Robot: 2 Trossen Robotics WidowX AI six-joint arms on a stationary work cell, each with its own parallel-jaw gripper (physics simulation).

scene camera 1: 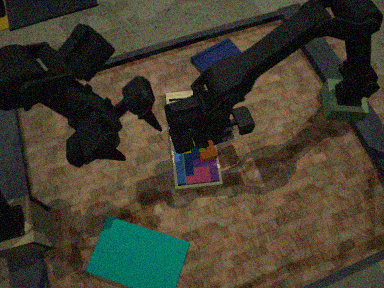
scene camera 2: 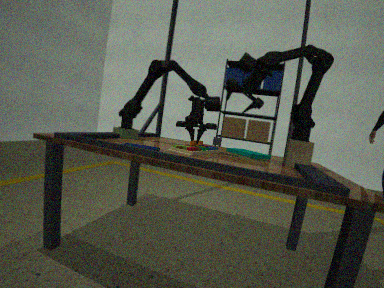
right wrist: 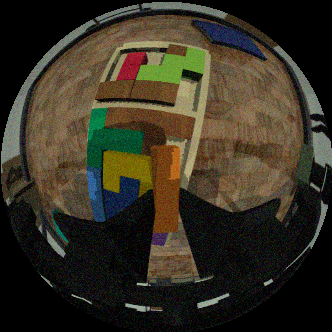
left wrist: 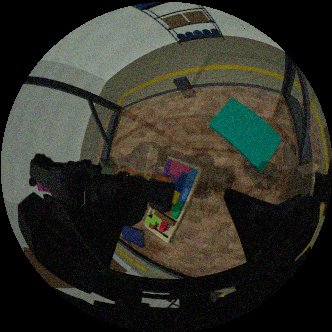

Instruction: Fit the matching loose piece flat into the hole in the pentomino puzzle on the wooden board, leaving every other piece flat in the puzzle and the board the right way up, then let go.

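Frame: origin at the left arm's base, x ahead, y left, z up, level; centimetres.
Seen in the pictures: left gripper, fingertip midpoint: (scene camera 1: 142, 144) (scene camera 2: 233, 107) (left wrist: 180, 193); right gripper, fingertip midpoint: (scene camera 1: 208, 145) (scene camera 2: 194, 143) (right wrist: 165, 192); left arm's base at its link origin: (scene camera 1: 7, 223) (scene camera 2: 300, 140); right arm's base at its link origin: (scene camera 1: 347, 95) (scene camera 2: 126, 128) (right wrist: 311, 170) (left wrist: 98, 170).
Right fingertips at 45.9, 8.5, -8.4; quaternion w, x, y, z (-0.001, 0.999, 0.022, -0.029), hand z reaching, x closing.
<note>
Pixels of each thing's top centre, then the offset from my right fingertips to it, as dx, dy, dz.
- orange piece at its top centre: (right wrist: 152, 201) (scene camera 1: 204, 143) -1.0, +0.1, +1.5
- teal panel at its top centre: (scene camera 1: 138, 256) (left wrist: 247, 128) (scene camera 2: 248, 151) -22.9, -20.7, -1.3
- dark blue flat object at its top centre: (scene camera 1: 218, 57) (scene camera 2: 139, 146) (left wrist: 130, 235) +11.8, +26.5, -2.0
The wooden board (scene camera 1: 198, 186) (right wrist: 203, 90) lies right way up on the table. Green, brown, yellow, blue, purple and pink pieces lie in its puzzle; the upper compartment holds red, lime and brown pieces. My right gripper (scene camera 2: 197, 142) (right wrist: 165, 192) is shut on the orange piece (scene camera 1: 208, 151) (scene camera 2: 196, 143) (right wrist: 166, 200), low over the puzzle's right side. Pale hole floor shows beside it in the right wrist view; whether the piece touches or tilts is unclear. My left gripper (scene camera 1: 142, 144) (scene camera 2: 236, 106) (left wrist: 180, 193) is open, empty and raised left of the board in scene camera 1.
A teal panel (scene camera 1: 140, 255) (scene camera 2: 248, 153) (left wrist: 245, 132) lies at the lower left of scene camera 1. A dark blue flat object (scene camera 1: 217, 53) (left wrist: 133, 235) (right wrist: 230, 39) lies beyond the board. My right arm covers the board's upper part there. Dark rails edge the table.
</note>
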